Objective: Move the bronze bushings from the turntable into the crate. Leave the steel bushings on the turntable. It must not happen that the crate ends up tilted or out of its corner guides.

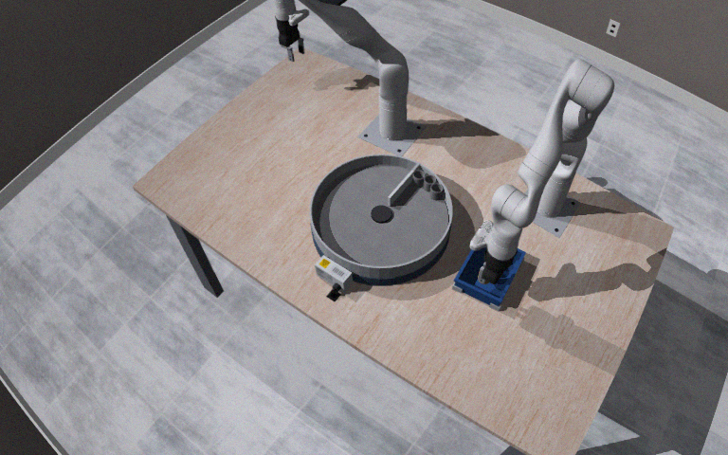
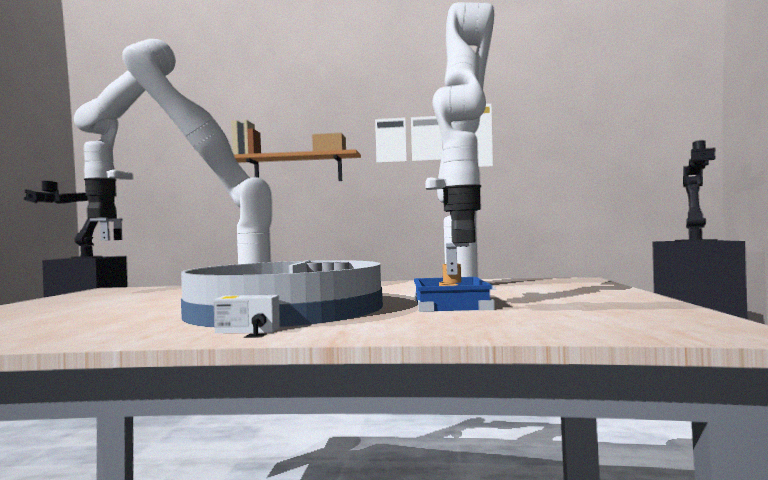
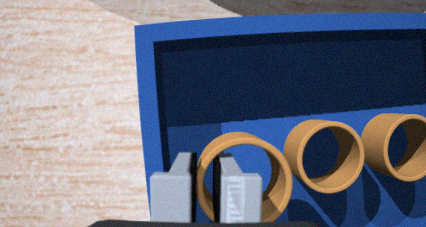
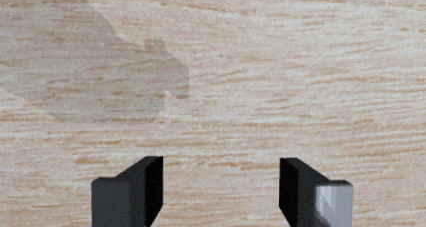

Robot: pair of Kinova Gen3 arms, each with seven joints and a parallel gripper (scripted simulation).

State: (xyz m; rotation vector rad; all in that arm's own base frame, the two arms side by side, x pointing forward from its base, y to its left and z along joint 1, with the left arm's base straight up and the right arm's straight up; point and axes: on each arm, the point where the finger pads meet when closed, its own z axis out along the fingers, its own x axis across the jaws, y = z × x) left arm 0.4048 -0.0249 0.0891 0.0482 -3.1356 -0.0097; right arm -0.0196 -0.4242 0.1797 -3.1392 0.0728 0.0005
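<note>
My left hand is 70 mm past the blue crate and 60 mm above it. Also, from my left hand: turntable 360 mm to the right, 40 mm below, 40 mm behind.
</note>
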